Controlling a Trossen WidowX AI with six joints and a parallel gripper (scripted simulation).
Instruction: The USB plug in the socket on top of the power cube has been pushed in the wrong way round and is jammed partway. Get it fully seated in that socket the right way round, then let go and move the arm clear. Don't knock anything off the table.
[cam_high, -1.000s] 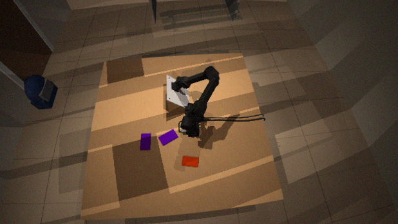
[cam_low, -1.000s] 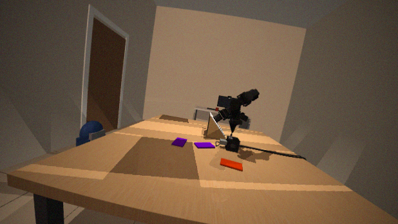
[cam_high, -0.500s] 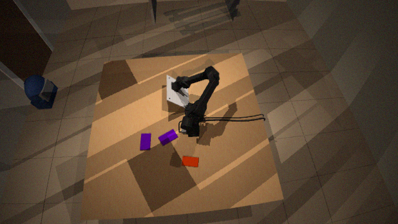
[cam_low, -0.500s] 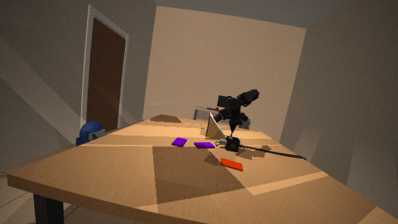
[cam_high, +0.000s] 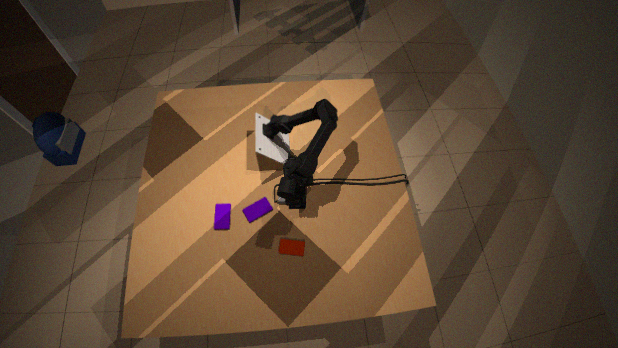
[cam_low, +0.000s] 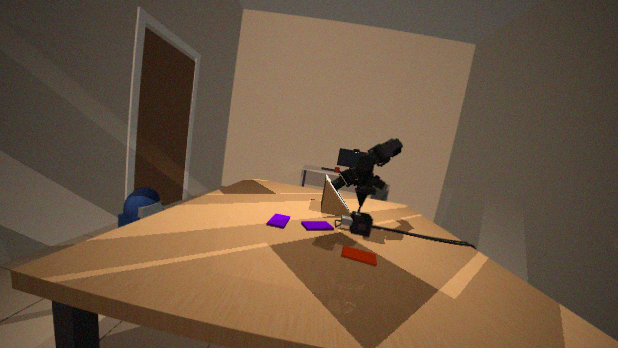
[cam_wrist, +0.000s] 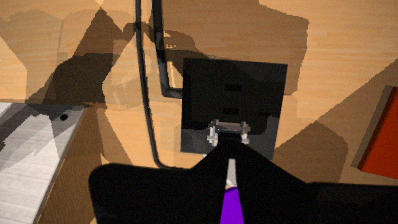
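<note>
My gripper tip is now 2 cm above the silver USB plug. From my gripper tip the other things lie so: orange-red block: 22 cm ahead, 11 cm below, 2 cm to the right.
</note>
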